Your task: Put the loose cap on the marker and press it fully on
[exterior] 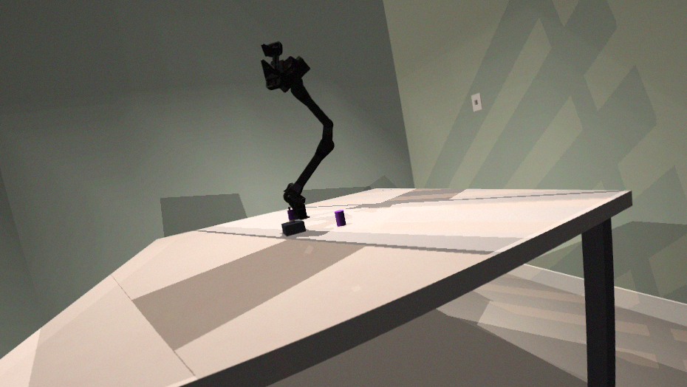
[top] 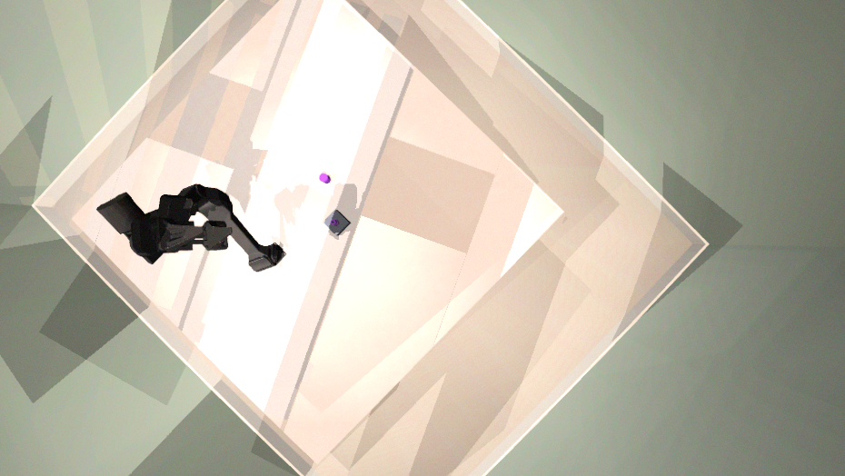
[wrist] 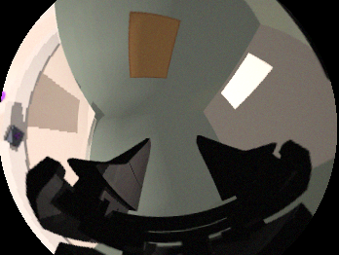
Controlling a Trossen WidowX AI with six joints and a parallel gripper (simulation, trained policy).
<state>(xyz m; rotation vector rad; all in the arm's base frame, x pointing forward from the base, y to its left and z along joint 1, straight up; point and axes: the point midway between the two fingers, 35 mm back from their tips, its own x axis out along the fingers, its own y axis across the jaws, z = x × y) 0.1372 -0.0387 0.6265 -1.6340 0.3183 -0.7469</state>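
My gripper tip is now 170 mm short of the purple cap, 110 mm to the right of it and 610 mm above it. Also, from my gripper tip: purple marker: 80 mm ahead, 30 mm to the right, 570 mm below; dark holder block: 80 mm ahead, 30 mm to the right, 620 mm below.
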